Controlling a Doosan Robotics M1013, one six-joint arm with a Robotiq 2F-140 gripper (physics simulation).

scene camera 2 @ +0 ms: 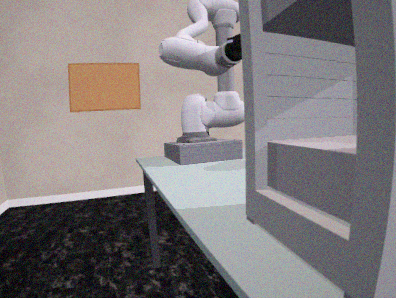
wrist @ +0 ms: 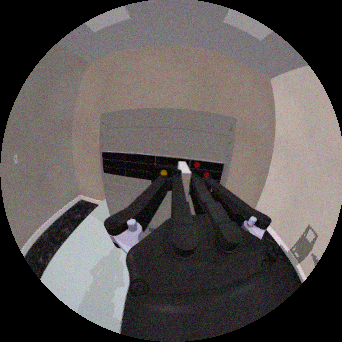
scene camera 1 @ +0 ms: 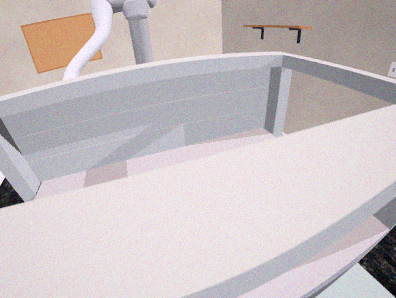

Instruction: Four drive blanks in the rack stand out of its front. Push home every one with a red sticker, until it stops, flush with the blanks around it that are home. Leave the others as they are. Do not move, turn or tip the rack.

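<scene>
The grey rack (wrist: pixel 167 130) (scene camera 2: pixel 252 125) (scene camera 1: pixel 190 225) stands upright; in the wrist view its front has a black band of blanks. Two drive blanks with red stickers, an upper one (wrist: pixel 197 164) and a lower one (wrist: pixel 206 174), show right of the fingertips. A blank with a yellow sticker (wrist: pixel 163 173) shows left of them. No blue sticker shows; the fingers cover part of the band. How far each blank stands out cannot be told here. My gripper (wrist: pixel 180 167) is shut and empty, pointing at the rack front; its gap to the blanks is unclear. The rack hides its fingertips in scene camera 2.
The pale green table (scene camera 2: pixel 210 192) (wrist: pixel 70 265) bears the rack and the arm's grey base block (scene camera 2: pixel 200 152). The arm (scene camera 2: pixel 192 55) (scene camera 1: pixel 100 25) reaches behind the rack's post as seen in scene camera 2. An orange board (scene camera 1: pixel 60 45) (scene camera 2: pixel 105 87) and a wall shelf (scene camera 1: pixel 277 26) are on the walls.
</scene>
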